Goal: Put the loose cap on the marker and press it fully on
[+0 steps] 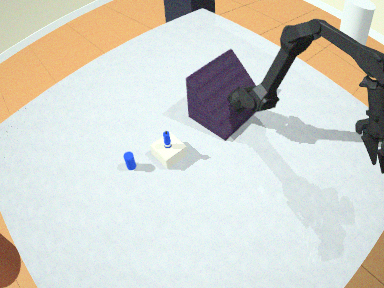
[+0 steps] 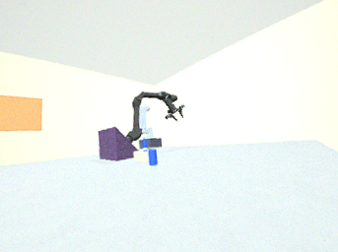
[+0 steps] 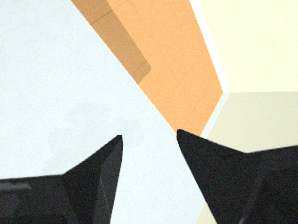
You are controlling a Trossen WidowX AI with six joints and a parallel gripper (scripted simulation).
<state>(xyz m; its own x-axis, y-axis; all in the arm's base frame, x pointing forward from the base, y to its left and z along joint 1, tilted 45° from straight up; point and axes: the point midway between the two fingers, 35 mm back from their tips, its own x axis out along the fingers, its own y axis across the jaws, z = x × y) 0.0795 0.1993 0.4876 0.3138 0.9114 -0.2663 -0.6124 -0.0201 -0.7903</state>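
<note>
Now: the marker cap 62 cm to the right of my gripper tip, 25 cm ahead of it and 21 cm below it. Round my gripper tip: holder block: 56 cm to the right, 21 cm below, 15 cm ahead.
</note>
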